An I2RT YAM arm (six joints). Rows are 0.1 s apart.
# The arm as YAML. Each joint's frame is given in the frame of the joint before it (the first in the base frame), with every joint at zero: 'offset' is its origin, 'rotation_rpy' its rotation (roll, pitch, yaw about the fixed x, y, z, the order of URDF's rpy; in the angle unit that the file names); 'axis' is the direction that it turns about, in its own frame. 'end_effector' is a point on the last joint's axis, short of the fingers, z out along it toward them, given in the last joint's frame.
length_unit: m
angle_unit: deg
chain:
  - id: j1
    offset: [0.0, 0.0, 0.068]
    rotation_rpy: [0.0, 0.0, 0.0]
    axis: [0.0, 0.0, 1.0]
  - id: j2
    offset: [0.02, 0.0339, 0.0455]
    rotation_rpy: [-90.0, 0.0, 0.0]
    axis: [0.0, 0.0, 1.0]
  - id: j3
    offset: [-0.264, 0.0, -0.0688]
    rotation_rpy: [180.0, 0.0, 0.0]
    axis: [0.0, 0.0, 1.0]
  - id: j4
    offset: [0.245, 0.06, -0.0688]
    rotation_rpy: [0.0, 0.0, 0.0]
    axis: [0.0, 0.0, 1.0]
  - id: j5
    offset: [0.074, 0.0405, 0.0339]
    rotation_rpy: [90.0, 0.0, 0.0]
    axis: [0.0, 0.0, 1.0]
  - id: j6
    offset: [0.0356, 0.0, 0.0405]
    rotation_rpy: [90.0, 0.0, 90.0]
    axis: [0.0, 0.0, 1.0]
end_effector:
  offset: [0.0, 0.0, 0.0]
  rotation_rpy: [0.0, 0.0, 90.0]
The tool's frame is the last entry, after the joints.
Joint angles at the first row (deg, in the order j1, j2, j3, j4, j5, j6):
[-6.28 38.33 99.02 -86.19 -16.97 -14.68]
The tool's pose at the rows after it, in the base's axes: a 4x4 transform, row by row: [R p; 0 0 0 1], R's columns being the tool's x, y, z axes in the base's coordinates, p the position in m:
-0.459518, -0.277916, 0.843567, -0.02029; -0.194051, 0.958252, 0.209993, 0.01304; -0.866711, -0.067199, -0.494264, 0.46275; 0, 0, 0, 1
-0.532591, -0.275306, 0.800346, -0.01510; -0.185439, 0.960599, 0.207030, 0.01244; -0.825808, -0.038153, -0.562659, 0.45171; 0, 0, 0, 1
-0.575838, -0.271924, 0.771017, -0.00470; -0.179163, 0.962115, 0.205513, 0.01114; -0.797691, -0.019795, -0.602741, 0.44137; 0, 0, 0, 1
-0.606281, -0.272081, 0.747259, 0.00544; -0.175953, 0.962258, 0.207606, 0.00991; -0.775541, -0.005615, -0.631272, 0.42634; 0, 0, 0, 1
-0.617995, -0.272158, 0.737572, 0.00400; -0.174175, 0.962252, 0.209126, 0.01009; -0.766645, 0.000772, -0.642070, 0.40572; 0, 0, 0, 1
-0.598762, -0.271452, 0.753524, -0.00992; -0.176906, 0.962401, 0.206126, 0.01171; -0.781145, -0.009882, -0.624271, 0.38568; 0, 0, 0, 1
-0.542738, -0.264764, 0.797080, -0.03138; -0.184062, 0.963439, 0.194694, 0.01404; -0.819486, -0.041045, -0.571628, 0.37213; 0, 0, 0, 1
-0.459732, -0.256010, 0.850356, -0.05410; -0.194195, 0.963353, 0.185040, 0.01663; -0.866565, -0.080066, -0.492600, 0.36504; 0, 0, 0, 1
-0.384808, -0.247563, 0.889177, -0.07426; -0.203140, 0.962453, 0.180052, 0.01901; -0.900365, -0.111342, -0.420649, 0.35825; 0, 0, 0, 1
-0.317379, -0.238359, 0.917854, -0.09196; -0.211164, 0.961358, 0.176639, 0.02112; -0.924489, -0.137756, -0.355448, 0.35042; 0, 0, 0, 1
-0.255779, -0.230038, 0.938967, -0.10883; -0.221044, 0.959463, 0.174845, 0.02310; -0.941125, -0.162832, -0.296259, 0.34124; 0, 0, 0, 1
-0.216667, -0.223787, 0.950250, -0.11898; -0.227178, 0.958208, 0.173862, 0.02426; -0.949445, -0.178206, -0.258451, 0.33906; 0, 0, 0, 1
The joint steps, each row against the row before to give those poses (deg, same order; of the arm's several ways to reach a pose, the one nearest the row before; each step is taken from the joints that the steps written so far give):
[-0.03 0.02 -1.29 -4.42 -0.57 -0.11]
[-0.32 0.00 -2.44 -2.45 0.20 -0.13]
[-0.15 -0.11 -3.57 0.46 0.17 0.01]
[-0.01 -1.18 -5.24 1.84 0.04 -0.03]
[0.01 -3.78 -6.28 1.62 -0.01 0.03]
[-0.01 -5.86 -5.28 0.87 0.06 -0.03]
[0.01 -6.41 -2.74 0.46 0.37 0.00]
[-0.01 -5.63 -0.52 0.61 0.20 0.00]
[0.01 -4.72 0.00 0.18 0.02 0.00]
[-0.01 -4.27 -0.02 0.02 0.00 0.00]
[0.02 -4.06 0.06 -0.37 -0.02 -0.15]
[0.03 -1.64 0.94 -0.22 0.00 -0.09]

